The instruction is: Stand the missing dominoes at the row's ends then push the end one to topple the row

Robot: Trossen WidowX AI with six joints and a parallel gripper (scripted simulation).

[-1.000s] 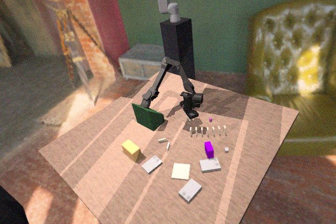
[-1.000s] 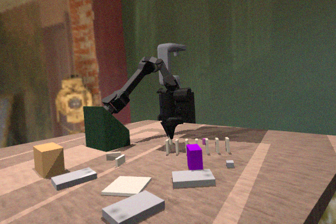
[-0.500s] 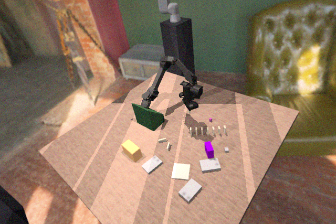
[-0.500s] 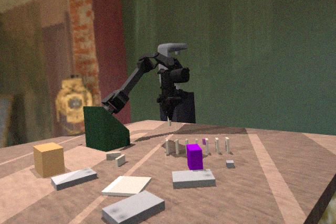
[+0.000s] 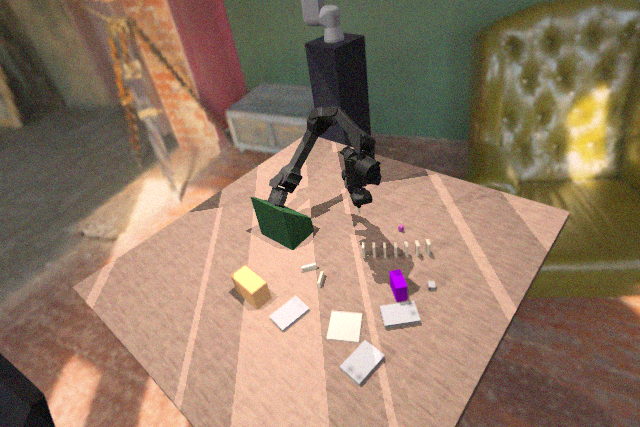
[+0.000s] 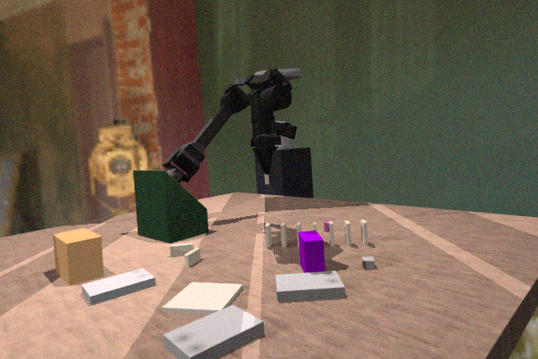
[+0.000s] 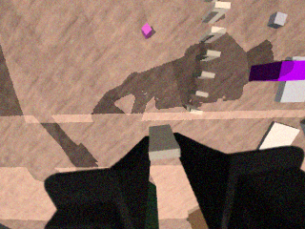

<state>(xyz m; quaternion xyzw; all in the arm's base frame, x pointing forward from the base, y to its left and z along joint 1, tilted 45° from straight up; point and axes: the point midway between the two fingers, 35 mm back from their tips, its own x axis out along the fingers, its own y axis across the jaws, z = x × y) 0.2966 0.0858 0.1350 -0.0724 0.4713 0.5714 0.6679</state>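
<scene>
My gripper tip is 210 mm short of the white slab, 310 mm to the left of it and 160 mm above it. The rest, counted from my gripper tip: purple block 250 mm ahead, 110 mm to the right, 130 mm below; then tiny purple cube 90 mm ahead, 130 mm to the left, 150 mm below; then small grey cube 320 mm ahead, 30 mm to the right, 160 mm below.
</scene>
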